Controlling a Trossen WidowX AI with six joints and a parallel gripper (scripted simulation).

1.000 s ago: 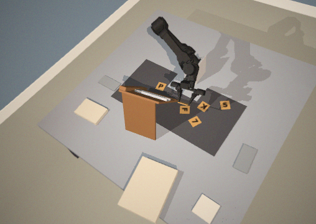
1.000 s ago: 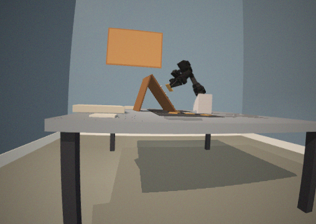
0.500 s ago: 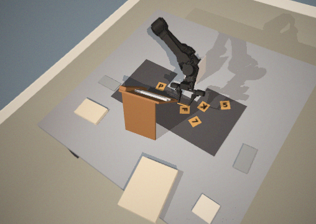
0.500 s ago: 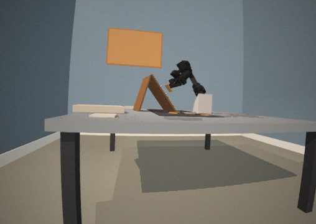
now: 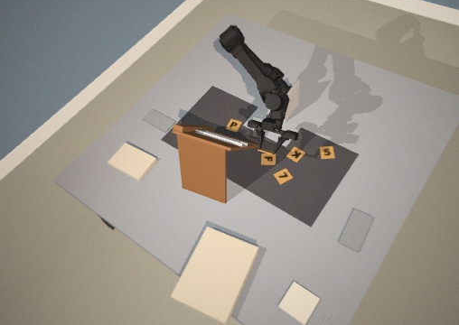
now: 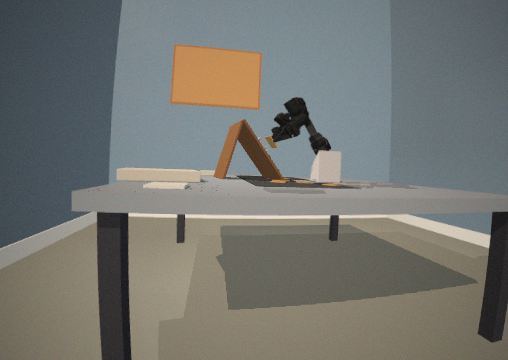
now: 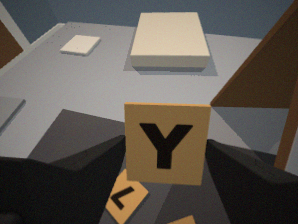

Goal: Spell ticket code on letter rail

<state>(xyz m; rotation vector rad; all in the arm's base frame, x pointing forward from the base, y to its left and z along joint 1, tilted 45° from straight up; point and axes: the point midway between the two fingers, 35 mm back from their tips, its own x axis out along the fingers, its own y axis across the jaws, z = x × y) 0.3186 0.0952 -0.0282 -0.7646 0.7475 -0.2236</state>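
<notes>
The y tile is right at my gripper tip. Also, from my gripper tip: white ticket: 50 mm behind, 170 mm to the right, 90 mm below; f tile: 70 mm behind, 40 mm to the right, 170 mm below; k tile: 140 mm behind, 60 mm to the left, 170 mm below.
</notes>
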